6 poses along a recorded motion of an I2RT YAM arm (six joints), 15 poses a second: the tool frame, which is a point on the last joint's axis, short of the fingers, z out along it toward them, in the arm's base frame.
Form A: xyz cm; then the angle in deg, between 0 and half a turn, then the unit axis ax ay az.
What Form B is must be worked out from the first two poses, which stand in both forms.
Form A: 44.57, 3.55, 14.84, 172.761, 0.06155, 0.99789, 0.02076
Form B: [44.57, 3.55, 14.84], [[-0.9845, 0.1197, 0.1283], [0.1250, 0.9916, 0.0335], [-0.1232, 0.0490, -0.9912]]
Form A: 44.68, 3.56, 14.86, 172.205, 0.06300, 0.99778, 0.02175
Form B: [44.68, 3.56, 14.86], [[-0.9829, 0.1222, 0.1381], [0.1281, 0.9912, 0.0347], [-0.1326, 0.0517, -0.9898]]
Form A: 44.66, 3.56, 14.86, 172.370, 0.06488, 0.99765, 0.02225
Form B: [44.66, 3.56, 14.86], [[-0.9828, 0.1259, 0.1353], [0.1318, 0.9906, 0.0356], [-0.1296, 0.0528, -0.9902]]
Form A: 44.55, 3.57, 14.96, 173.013, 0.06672, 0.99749, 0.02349
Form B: [44.55, 3.57, 14.96], [[-0.9837, 0.1298, 0.1245], [0.1355, 0.9900, 0.0386], [-0.1182, 0.0548, -0.9915]]
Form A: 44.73, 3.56, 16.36, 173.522, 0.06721, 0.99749, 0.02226
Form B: [44.73, 3.56, 16.36], [[-0.9846, 0.1311, 0.1155], [0.1362, 0.9900, 0.0367], [-0.1096, 0.0518, -0.9926]]
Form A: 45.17, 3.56, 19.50, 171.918, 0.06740, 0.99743, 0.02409
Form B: [45.17, 3.56, 19.50], [[-0.9810, 0.1304, 0.1435], [0.1372, 0.9898, 0.0383], [-0.1370, 0.0573, -0.9889]]
